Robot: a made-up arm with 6 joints.
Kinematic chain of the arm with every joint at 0, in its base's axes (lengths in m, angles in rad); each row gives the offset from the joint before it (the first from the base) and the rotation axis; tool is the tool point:
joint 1: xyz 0 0 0.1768 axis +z
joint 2: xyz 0 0.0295 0 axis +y
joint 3: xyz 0 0 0.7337 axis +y
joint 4: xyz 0 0 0.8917 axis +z
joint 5: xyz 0 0 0 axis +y
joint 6: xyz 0 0 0.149 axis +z
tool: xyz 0 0 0
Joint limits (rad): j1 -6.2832..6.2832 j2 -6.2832..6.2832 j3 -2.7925..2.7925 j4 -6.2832..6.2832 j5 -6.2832..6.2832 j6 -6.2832..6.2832
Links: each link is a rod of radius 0.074 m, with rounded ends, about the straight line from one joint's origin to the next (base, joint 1, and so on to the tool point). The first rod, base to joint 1, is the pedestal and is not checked.
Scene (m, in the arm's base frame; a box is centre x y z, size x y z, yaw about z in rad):
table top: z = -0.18
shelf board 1: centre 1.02 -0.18 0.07 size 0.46 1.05 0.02 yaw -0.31
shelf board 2: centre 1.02 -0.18 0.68 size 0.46 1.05 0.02 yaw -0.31
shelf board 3: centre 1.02 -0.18 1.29 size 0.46 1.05 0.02 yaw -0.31
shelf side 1: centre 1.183 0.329 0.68 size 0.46 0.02 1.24 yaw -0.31
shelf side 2: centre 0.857 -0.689 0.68 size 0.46 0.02 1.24 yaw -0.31
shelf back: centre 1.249 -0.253 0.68 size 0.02 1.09 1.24 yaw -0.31
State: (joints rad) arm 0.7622 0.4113 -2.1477 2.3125 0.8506 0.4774
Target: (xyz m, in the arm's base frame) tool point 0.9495 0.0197 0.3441
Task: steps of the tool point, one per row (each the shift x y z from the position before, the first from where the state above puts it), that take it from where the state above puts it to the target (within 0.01 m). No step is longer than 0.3 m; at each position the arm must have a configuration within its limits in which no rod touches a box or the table.
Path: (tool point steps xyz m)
1: 0.1348 -0.0621 -0.1322
2: 0.1395 -0.0118 -0.1275
3: 0.1261 0.0365 -0.1210
4: 0.0965 0.0770 -0.1129
5: 0.1229 -0.0957 0.0599
6: 0.1700 -0.0513 0.0516
7: 0.2004 0.0124 0.0428
8: 0.2063 0.0887 0.0334
9: 0.1838 0.1681 0.0240
10: 0.1317 0.2399 0.0145

